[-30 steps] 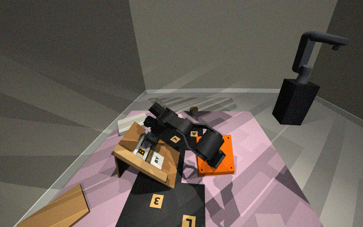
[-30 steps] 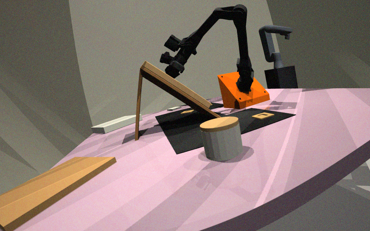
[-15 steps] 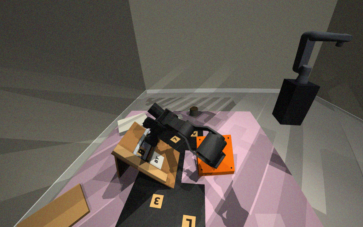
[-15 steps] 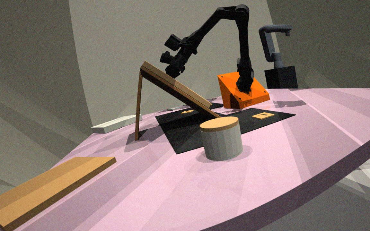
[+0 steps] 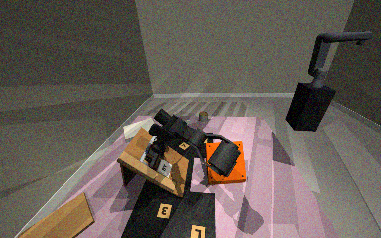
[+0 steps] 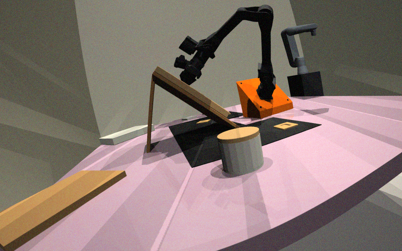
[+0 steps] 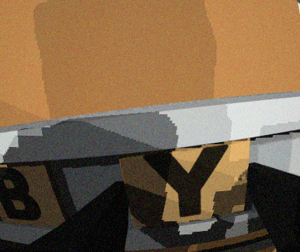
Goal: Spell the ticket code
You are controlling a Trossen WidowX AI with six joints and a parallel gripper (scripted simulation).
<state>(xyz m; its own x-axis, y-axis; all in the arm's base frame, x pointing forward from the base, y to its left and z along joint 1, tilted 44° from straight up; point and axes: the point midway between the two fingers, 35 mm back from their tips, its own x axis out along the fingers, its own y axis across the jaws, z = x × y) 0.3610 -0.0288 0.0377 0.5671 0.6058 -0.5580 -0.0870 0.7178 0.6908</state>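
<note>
Right now the b tile is 1 cm behind my gripper tip and 9 cm to the left of it. Also, from my gripper tip: black mat (17 cm behind, 1 cm to the left, 18 cm below); y tile (right at my gripper tip); white ticket (7 cm behind, 7 cm to the left, 7 cm below).
</note>
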